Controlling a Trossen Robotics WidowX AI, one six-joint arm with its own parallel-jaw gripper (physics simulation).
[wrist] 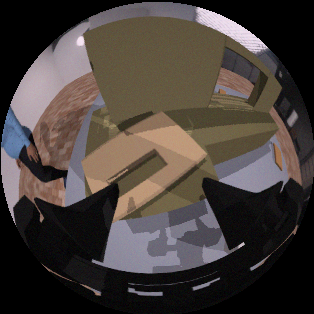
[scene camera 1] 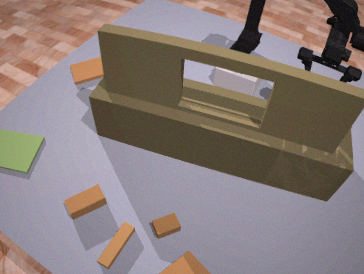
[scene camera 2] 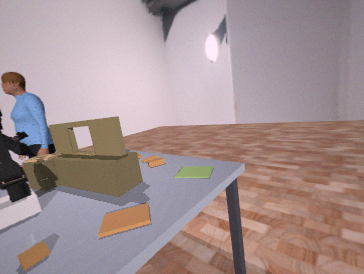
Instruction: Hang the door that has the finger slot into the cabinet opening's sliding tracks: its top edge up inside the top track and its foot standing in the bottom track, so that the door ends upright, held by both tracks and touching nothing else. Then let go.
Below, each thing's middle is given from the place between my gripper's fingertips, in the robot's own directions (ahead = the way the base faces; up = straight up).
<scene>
The tan door (wrist: 158, 133) lies 40 mm ahead of my hand, 30 mm to the left of it and 30 mm below it. Round my hand: bottom track (scene camera 1: 188, 105) (200 mm ahead, 220 mm to the right, 40 mm below).
</scene>
